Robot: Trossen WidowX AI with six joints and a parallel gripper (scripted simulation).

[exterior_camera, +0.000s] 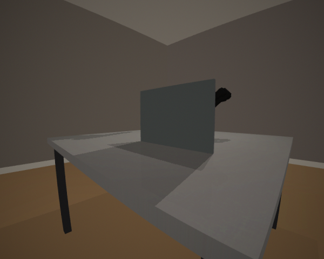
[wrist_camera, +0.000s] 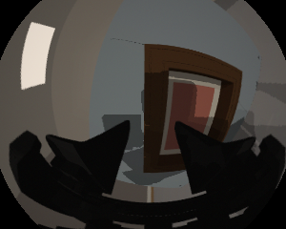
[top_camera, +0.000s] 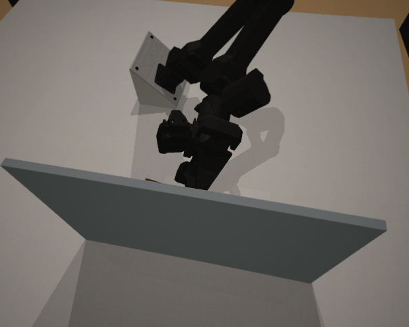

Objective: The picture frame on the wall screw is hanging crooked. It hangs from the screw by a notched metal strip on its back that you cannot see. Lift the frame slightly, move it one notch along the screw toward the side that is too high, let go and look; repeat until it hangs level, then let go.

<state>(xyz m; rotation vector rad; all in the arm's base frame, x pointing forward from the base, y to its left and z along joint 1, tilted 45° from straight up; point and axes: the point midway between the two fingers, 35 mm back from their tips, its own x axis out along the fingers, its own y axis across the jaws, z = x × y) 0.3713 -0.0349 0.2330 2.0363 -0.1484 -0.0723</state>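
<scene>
The picture frame lies 5 cm below my gripper tip, 1 cm to the right of it and 1 cm ahead of it. The rest, counted from my gripper tip: wall panel (6 cm below, 2 cm ahead, 1 cm to the right).
</scene>
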